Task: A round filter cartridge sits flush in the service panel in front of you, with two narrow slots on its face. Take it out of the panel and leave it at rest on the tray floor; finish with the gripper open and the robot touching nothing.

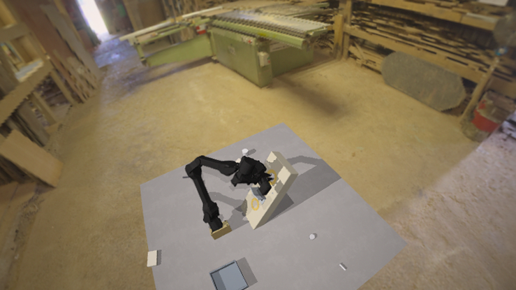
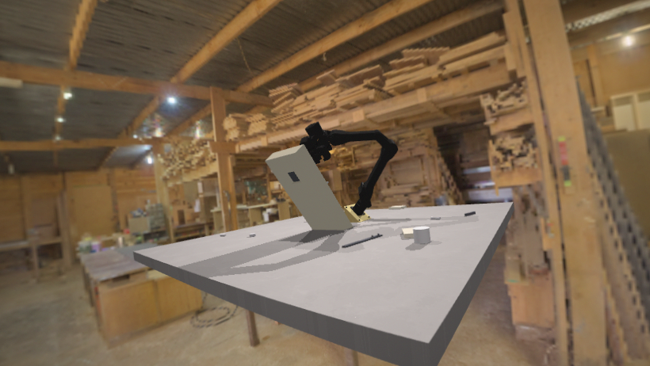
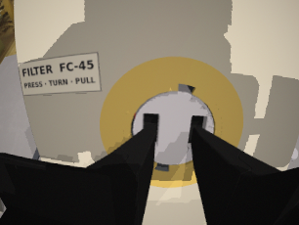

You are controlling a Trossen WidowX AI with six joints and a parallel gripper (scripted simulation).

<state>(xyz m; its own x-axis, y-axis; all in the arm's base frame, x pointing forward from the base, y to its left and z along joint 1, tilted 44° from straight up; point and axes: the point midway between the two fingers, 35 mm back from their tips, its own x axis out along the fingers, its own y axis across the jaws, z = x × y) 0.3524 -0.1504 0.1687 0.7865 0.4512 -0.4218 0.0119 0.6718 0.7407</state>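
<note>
Right now my gripper tip is 20 mm short of the round grey filter cartridge and 10 mm above it. Round my gripper tip: beige service panel: 30 mm behind, 80 mm below; then grey bracket: 90 mm behind, 100 mm below; then grey tray: 420 mm behind, 300 mm to the right, 260 mm below.
</note>
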